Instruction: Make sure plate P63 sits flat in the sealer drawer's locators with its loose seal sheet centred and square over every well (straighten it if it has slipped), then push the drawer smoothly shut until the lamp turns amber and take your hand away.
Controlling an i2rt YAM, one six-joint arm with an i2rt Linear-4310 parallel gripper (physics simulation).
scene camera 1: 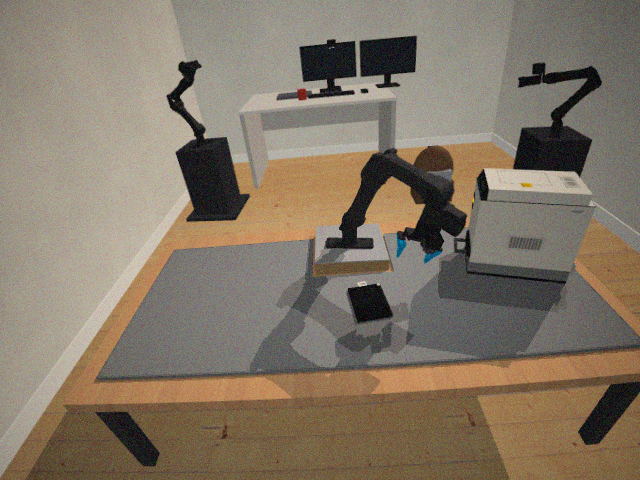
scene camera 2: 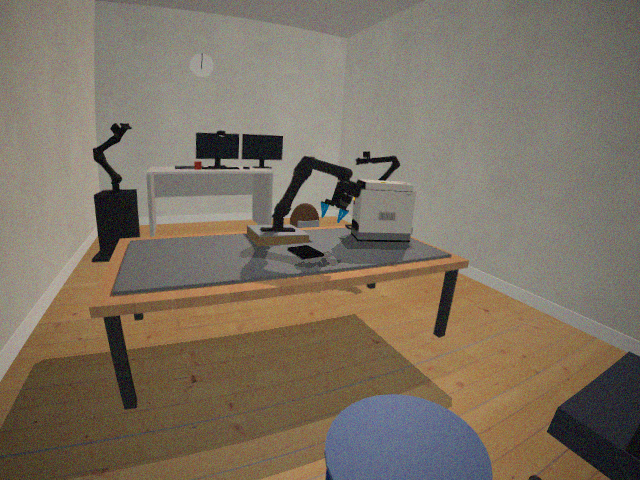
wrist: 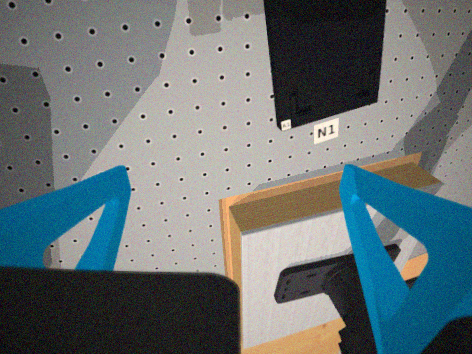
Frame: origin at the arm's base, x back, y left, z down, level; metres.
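Seen in the pictures: gripper, fingertip midpoint: [scene camera 1: 411, 259] [scene camera 2: 330, 220] [wrist: 235, 177]; arm's base at its link origin: [scene camera 1: 349, 243] [scene camera 2: 277, 230] [wrist: 338, 270].
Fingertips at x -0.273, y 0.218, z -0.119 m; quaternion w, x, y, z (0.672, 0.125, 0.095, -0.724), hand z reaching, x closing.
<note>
Pixels of each thing's top centre, then the offset from my fingertips to it. "pt": a spot on its surface instead. Level surfaces: height alone.
- white sealer at its top centre: [scene camera 1: 534, 180] [scene camera 2: 385, 181] dx +0.174, dy +0.415, dz -0.195 m
- dark handle at a spot on its surface: [scene camera 1: 455, 245] pt dx +0.207, dy +0.201, dz +0.090 m
- small yellow-orange spot at a spot on its surface: [scene camera 1: 473, 201] [scene camera 2: 354, 199] pt dx +0.268, dy +0.261, dz -0.070 m
- flat black nest at its top centre: [wrist: 336, 37] [scene camera 1: 369, 299] [scene camera 2: 305, 249] dx -0.041, dy -0.141, dz +0.142 m
- mat at its surface level: dz +0.159 m
- label N1 at a spot on its surface: [wrist: 326, 130] pt dx +0.061, dy -0.166, dz +0.159 m
The white sealer [scene camera 1: 529, 232] [scene camera 2: 383, 214] stands on the mat at the right. A dark handle [scene camera 1: 455, 245] sticks out low on its left side, and the drawer appears closed up against the body, though its front is seen edge-on. Plate P63 and its seal sheet do not show in any view. A small yellow-orange spot [scene camera 1: 473, 201] [scene camera 2: 354, 198] shows on the sealer's left side; whether it is the lamp I cannot tell. My gripper [scene camera 1: 413, 258] [scene camera 2: 331, 218] [wrist: 235, 177] is open and empty, above the mat and left of the handle, apart from it.
A flat black nest [scene camera 1: 369, 303] [scene camera 2: 306, 252] [wrist: 327, 55] lies on the mat [scene camera 1: 206, 320] [scene camera 2: 180, 263], beside the label N1 [wrist: 326, 130]. The arm's raised base block [scene camera 1: 351, 267] [scene camera 2: 281, 239] [wrist: 290, 217] stands behind it. The wooden table edge [scene camera 1: 330, 384] runs along the front.
</note>
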